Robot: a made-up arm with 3 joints.
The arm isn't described. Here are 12 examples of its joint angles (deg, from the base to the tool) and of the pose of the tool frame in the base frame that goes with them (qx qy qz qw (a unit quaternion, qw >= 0); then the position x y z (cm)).
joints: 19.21 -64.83 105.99
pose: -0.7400 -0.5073 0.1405 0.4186 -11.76 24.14 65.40
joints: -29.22 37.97 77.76
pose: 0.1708 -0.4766 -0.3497 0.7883 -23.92 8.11 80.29
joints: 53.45 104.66 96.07
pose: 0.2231 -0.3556 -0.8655 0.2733 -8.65 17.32 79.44
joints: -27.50 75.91 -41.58
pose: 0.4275 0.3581 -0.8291 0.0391 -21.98 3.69 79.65
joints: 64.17 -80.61 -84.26
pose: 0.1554 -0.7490 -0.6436 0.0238 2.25 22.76 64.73
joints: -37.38 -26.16 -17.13
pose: 0.4669 -0.4578 -0.4867 0.5793 -27.34 7.70 71.66
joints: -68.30 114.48 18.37
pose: 0.2754 0.4903 -0.6168 0.5507 -12.93 -10.51 77.22
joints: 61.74 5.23 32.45
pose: -0.1856 -0.5458 -0.8054 0.1379 5.03 24.64 76.57
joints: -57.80 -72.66 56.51
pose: 0.0310 -0.8863 0.2211 0.4057 -25.94 -1.39 65.30
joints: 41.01 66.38 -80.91
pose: -0.5891 -0.1443 0.5178 0.6034 -7.77 21.58 79.75
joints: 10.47 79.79 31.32
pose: 0.4128 -0.1053 -0.8652 0.2645 -17.24 13.25 80.26
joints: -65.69 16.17 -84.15
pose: 0.5058 0.3635 -0.7282 0.2858 -25.76 -4.70 76.13
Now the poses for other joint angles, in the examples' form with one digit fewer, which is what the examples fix.
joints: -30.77 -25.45 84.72
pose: -0.159 -0.772 0.015 0.616 -26.7 12.1 71.7
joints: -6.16 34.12 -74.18
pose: -0.576 -0.133 0.794 0.144 -20.9 16.2 78.0
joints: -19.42 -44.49 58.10
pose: -0.154 -0.802 -0.091 0.569 -24.3 15.6 69.0
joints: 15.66 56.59 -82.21
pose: -0.565 -0.211 0.663 0.442 -15.2 19.2 79.5
